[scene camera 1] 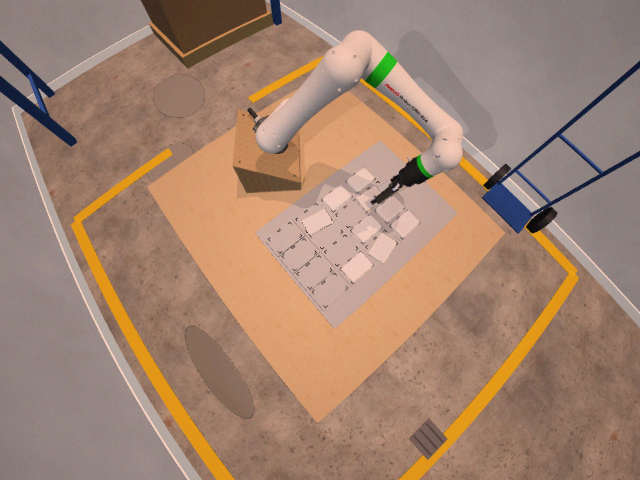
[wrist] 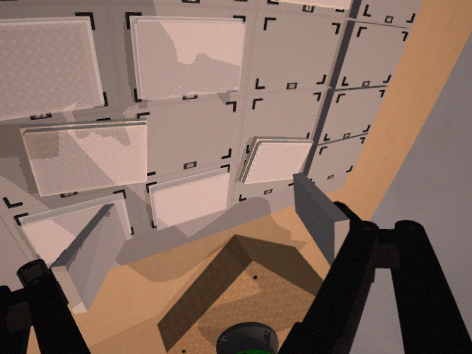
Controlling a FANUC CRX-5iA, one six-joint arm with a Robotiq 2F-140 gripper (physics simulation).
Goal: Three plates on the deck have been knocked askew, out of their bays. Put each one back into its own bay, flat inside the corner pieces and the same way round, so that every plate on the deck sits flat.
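Where they show: gripper, between the fingertips: [scene camera 1: 373,197] [wrist: 207,207]; arm's base, origin of its link: [wrist: 247,343].
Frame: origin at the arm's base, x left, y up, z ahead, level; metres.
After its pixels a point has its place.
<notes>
The pale deck [scene camera 1: 334,315] {z 0.786, x -0.353, y -0.141 m} has bays marked by black corner pieces. One skewed plate [scene camera 1: 316,221] {z 0.418, x -0.108, y -0.124 m} [wrist: 277,161] {z 0.425, x -0.099, y -0.124 m} lies tilted over its corner pieces on the side near the robot base. A second skewed plate [scene camera 1: 366,200] {z 0.508, x 0.148, y -0.124 m} [wrist: 87,159] {z 0.516, x 0.180, y -0.124 m} overlaps its bay's edge; the gripper partly hides it in the scene view. A third skewed plate [scene camera 1: 382,247] {z 0.725, x 0.025, y -0.125 m} lies turned on the far side of the deck in the scene view. My gripper [scene camera 1: 373,202] {z 0.553, x 0.103, y 0.037 m} [wrist: 207,207] {z 0.553, x 0.103, y 0.037 m} is wide open and empty, above the deck by the second skewed plate in the scene view.
Other plates [scene camera 1: 336,197] {z 0.393, x 0.053, y -0.126 m} [scene camera 1: 389,208] {z 0.616, x 0.201, y -0.127 m} [scene camera 1: 405,223] {z 0.723, x 0.199, y -0.126 m} [scene camera 1: 356,267] {z 0.704, x -0.132, y -0.126 m} [wrist: 190,59] {z 0.609, x 0.049, y -0.126 m} [wrist: 190,198] {z 0.403, x 0.062, y -0.126 m} sit in bays close around. The robot's wooden pedestal [scene camera 1: 268,178] {z 0.136, x -0.148, y -0.022 m} [wrist: 205,290] {z 0.125, x 0.054, y -0.111 m} stands beside the deck. A blue hand truck [scene camera 1: 509,207] stands beyond the wooden board [scene camera 1: 310,382] {z 0.917, x -0.624, y -0.151 m}.
</notes>
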